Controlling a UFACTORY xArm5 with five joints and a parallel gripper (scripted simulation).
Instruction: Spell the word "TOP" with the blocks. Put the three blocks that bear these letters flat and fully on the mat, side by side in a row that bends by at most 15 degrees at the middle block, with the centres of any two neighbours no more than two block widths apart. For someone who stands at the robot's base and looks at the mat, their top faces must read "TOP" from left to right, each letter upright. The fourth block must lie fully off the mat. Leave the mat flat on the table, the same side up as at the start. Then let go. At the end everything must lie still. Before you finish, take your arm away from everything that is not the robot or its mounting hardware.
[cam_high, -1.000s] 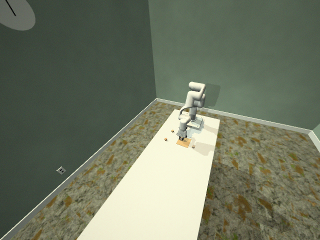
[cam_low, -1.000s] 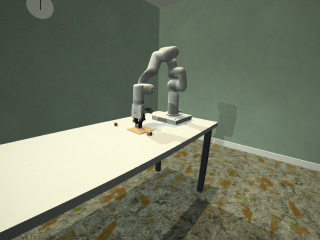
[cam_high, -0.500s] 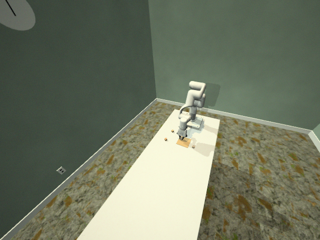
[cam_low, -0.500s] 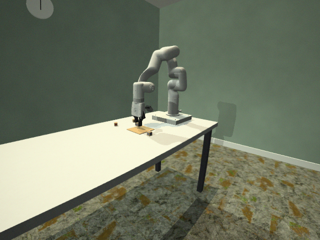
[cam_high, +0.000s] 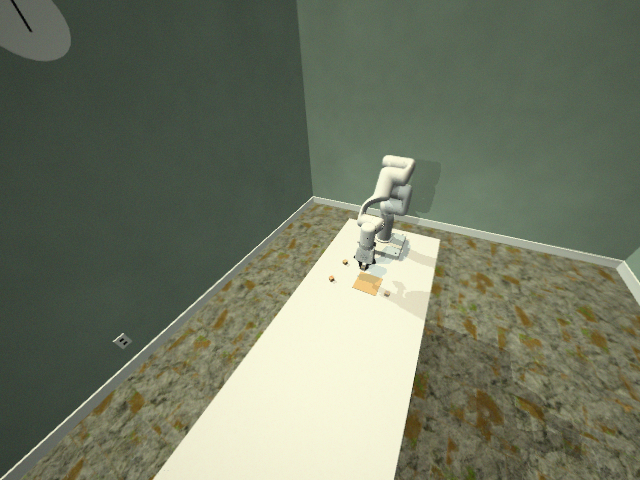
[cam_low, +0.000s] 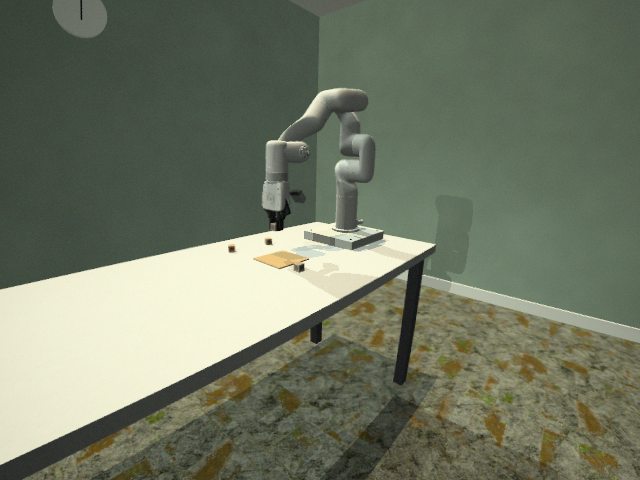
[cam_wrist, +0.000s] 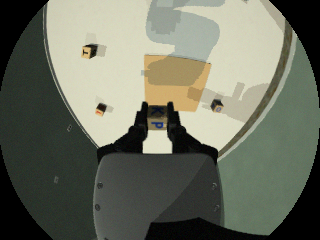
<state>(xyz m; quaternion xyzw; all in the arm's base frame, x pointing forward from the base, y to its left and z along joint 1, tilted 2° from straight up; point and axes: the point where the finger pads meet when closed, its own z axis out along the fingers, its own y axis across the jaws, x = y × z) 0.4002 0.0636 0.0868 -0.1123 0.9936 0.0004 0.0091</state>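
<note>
The tan mat is 120 mm below my hand, 40 mm to the left of it and 10 mm ahead of it.
</note>
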